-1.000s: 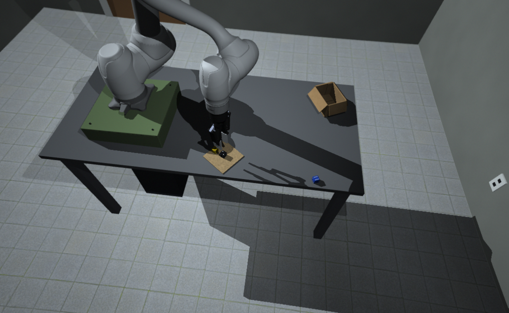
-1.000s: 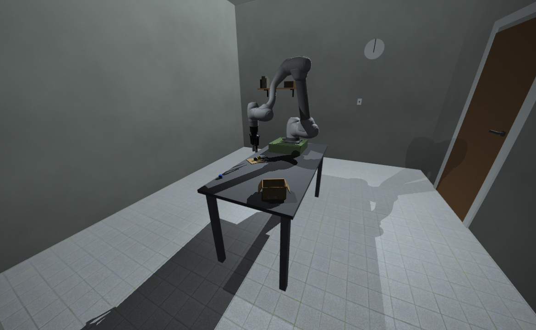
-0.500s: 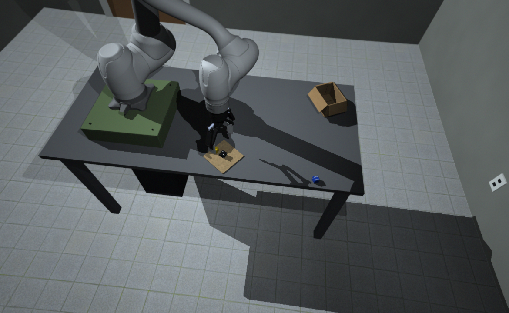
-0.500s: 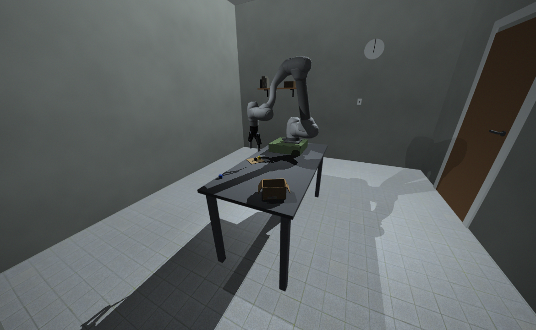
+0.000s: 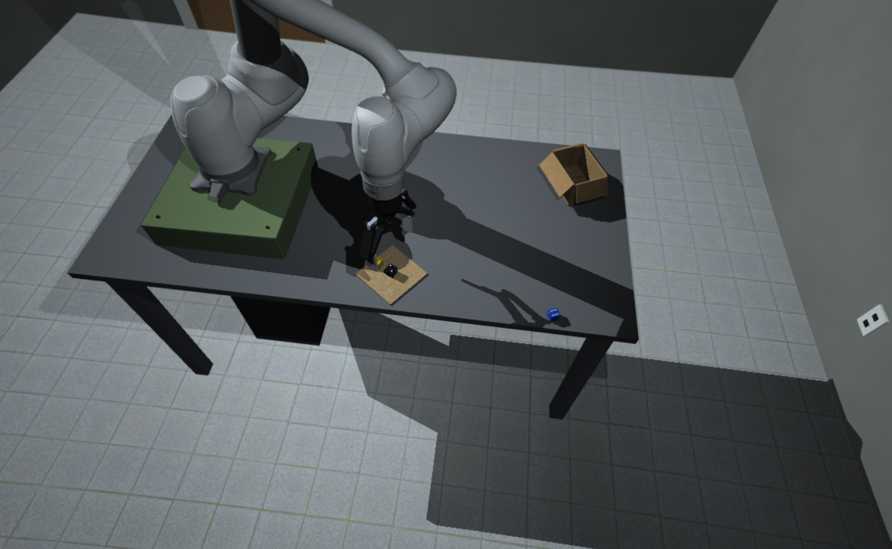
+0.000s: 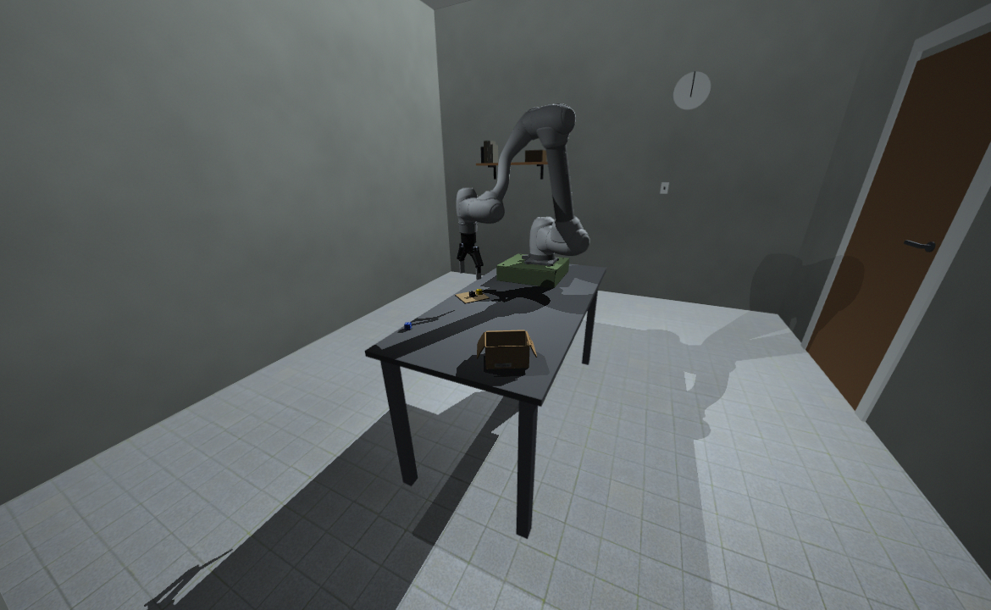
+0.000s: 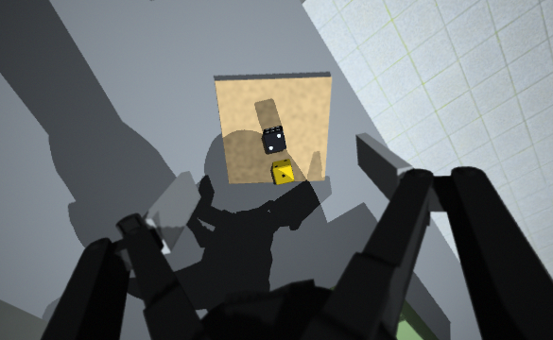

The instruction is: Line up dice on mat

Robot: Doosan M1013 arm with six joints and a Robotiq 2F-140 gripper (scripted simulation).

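The blue die is 43 cm ahead of my hand, 8 cm to the right of it and 12 cm below it. The rest, counted from my hand: tan mat (1 cm behind, 13 cm below); then black die (1 cm behind, 11 cm below); then yellow die (5 cm behind, 2 cm to the left, 11 cm below).
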